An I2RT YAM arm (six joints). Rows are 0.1 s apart.
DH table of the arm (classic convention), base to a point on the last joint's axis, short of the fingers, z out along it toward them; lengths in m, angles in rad. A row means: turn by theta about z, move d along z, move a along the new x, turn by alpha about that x. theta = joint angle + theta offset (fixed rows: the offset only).
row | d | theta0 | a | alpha
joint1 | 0.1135 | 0 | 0.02 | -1.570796
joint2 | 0 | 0 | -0.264 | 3.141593
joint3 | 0 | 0.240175 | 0.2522 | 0
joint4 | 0 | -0.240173 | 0.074 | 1.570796
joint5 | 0 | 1.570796 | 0 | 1.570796
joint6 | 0.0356 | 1.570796 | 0 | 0
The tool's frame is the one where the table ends.
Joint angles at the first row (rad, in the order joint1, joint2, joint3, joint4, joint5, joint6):
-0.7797, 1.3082, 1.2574, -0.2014, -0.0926, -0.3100
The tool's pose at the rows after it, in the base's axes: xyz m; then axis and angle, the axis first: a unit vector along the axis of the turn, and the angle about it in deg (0 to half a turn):
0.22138, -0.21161, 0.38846, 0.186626, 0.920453, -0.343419, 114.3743
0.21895, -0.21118, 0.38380, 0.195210, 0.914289, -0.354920, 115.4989
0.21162, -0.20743, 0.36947, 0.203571, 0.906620, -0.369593, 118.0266
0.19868, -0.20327, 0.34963, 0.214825, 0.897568, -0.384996, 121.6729
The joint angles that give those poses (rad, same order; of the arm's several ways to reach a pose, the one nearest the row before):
-0.7721, 1.3115, 1.2581, -0.1960, -0.0802, -0.3098
-0.7730, 1.3012, 1.2335, -0.1856, -0.0487, -0.3146
-0.7758, 1.2662, 1.1597, -0.1660, -0.0031, -0.3317
-0.7911, 1.2165, 1.0609, -0.1485, 0.0455, -0.3547

